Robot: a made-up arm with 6 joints.
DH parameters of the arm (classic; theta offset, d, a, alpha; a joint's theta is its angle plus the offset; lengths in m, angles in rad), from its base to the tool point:
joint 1: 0 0.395 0 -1.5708
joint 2: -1.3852 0 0.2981 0
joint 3: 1.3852 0 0.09 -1.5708
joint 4: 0 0.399 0 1.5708
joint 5: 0 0 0.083 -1.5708
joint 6: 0 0.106 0 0
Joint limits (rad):
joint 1: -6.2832..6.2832
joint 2: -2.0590..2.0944
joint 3: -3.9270..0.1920
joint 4: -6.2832..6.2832
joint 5: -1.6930..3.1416
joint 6: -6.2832..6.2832
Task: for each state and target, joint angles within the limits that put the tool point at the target. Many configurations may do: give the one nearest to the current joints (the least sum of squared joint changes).
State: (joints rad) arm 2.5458 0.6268 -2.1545 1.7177 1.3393 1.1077
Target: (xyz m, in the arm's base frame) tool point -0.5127 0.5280 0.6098
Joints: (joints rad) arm 2.2268 0.6341 -2.0309 1.6891 1.3461 1.1077
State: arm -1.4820 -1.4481 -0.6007 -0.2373 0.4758 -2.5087
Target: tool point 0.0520 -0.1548 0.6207
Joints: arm -1.2194 -1.9417 -0.0561 -0.1875 0.8430 -2.5087
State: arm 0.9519 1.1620 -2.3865 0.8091 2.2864 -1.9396
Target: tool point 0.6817 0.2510 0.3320
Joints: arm 0.2287 1.2242 -2.5433 0.7791 1.9197 -1.9396
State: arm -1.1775 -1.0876 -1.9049 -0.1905 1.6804 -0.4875
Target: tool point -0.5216 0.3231 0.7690
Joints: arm -0.6136 -1.6676 -2.2520 -0.3202 1.6878 -0.4875
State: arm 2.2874 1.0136 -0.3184 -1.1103 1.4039 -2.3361
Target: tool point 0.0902 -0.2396 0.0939
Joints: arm 1.7757 1.9189 -0.4993 -1.1229 0.9964 -2.3361
